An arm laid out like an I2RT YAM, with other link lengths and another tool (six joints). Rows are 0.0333 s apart.
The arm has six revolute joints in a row. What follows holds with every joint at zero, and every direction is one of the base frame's.
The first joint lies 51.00 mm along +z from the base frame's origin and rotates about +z.
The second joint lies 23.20 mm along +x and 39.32 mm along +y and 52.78 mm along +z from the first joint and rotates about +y.
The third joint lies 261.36 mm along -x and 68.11 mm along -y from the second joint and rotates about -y.
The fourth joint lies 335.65 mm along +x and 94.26 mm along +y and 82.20 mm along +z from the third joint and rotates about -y.
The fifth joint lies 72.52 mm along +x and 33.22 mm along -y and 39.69 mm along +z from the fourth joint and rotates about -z.
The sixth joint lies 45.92 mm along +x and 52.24 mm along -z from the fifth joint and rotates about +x.
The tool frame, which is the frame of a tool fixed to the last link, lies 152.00 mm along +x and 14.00 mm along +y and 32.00 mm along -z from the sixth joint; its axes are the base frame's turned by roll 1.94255, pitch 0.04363 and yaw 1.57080 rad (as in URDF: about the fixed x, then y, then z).
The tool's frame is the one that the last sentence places.
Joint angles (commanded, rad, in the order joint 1, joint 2, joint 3, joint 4, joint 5, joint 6), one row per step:
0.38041, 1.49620, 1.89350, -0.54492, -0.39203, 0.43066
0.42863, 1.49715, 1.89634, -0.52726, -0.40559, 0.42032
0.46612, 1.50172, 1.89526, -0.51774, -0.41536, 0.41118
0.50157, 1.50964, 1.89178, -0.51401, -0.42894, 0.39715
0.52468, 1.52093, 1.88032, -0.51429, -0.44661, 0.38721
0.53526, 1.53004, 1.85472, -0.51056, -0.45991, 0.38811
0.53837, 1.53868, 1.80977, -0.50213, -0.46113, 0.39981
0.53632, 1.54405, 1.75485, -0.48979, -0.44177, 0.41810
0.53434, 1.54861, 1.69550, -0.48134, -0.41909, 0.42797
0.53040, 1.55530, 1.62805, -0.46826, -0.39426, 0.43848
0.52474, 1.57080, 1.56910, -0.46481, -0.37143, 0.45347
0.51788, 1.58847, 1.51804, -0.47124, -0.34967, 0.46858
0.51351, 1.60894, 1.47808, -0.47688, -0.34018, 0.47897
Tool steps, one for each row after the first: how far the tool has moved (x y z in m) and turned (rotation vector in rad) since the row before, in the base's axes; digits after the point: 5 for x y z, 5 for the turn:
-0.01665, 0.02238, 0.00510, 0.00231, -0.02465, 0.06296
-0.01212, 0.01743, -0.00068, -0.00314, -0.00984, 0.04824
-0.01156, 0.01708, -0.00505, -0.01060, -0.00340, 0.05055
-0.00660, 0.01338, -0.01164, -0.01480, 0.01326, 0.04188
-0.00081, 0.00862, -0.01676, -0.01323, 0.02861, 0.02355
0.00515, 0.00554, -0.02567, -0.01672, 0.04865, 0.00213
0.00953, 0.00107, -0.02913, -0.01914, 0.05370, -0.02494
0.00824, -0.00060, -0.03276, -0.02893, 0.05211, -0.02631
0.00841, -0.00228, -0.03778, -0.03297, 0.05627, -0.03058
0.00715, -0.00374, -0.04007, -0.03589, 0.06774, -0.03221
0.00444, -0.00595, -0.03894, -0.03846, 0.07073, -0.03275
0.00084, -0.00404, -0.03362, -0.03166, 0.06204, -0.01765

